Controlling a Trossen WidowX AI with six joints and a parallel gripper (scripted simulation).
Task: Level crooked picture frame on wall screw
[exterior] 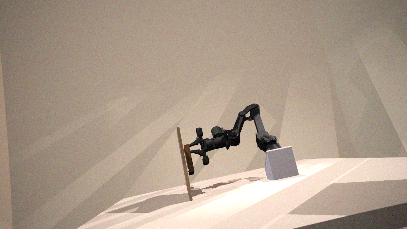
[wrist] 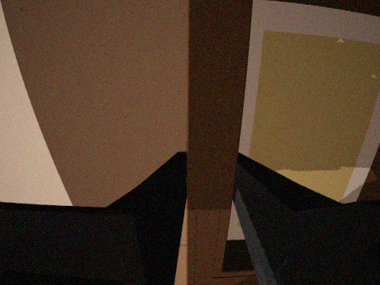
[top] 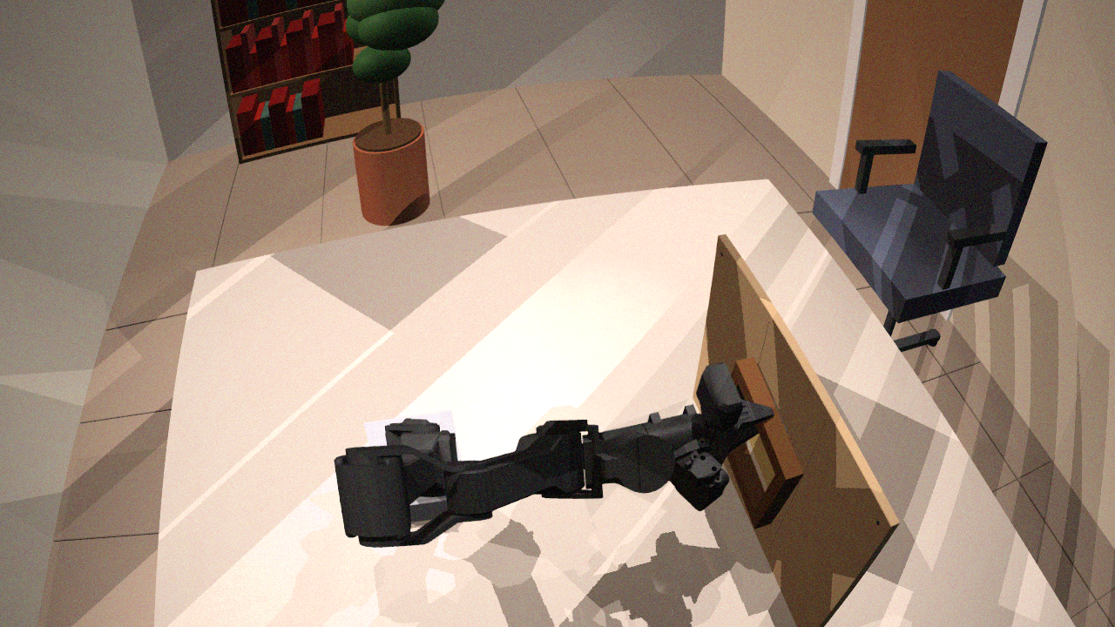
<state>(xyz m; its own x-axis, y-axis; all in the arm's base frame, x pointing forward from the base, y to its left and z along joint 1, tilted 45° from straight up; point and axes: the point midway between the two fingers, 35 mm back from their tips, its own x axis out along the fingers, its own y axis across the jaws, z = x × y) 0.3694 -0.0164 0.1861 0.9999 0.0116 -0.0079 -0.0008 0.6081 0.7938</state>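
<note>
My gripper tip is now 60 mm above the picture frame. Also, from my gripper tip: board wall (60 mm below, 20 mm ahead).
</note>
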